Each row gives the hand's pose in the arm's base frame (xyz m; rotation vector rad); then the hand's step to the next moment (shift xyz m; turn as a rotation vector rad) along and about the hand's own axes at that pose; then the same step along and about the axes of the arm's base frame.
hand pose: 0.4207 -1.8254 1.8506 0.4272 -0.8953 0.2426
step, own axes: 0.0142 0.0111 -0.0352 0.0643 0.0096 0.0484
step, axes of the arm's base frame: 0.0291 0.0263 -0.0052 0.0014 -0.0118 0.0802
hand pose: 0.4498 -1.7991 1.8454 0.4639 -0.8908 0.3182
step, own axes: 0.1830 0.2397 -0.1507 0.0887 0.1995 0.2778
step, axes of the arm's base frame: 0.1010 0.2959 0.1261 -0.2228 0.0352 0.2719
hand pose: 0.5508 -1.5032 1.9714 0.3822 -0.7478 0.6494
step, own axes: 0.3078 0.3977 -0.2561 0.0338 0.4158 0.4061
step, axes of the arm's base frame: 0.0350 0.5565 0.0873 -0.4613 0.1048 0.3393
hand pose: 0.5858 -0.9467 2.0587 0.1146 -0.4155 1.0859
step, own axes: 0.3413 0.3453 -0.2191 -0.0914 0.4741 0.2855
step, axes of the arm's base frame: -0.1074 0.5103 -0.1086 -0.5294 0.0628 0.1743
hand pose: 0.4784 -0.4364 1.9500 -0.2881 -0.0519 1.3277
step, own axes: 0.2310 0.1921 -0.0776 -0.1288 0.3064 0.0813
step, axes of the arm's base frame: -0.1100 0.2487 -0.1494 -0.3385 -0.0448 0.0221
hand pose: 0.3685 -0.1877 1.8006 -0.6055 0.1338 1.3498
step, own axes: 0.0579 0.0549 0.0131 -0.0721 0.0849 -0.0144
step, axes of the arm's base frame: -0.0411 0.0619 -0.0320 -0.0932 -0.0619 -0.0093
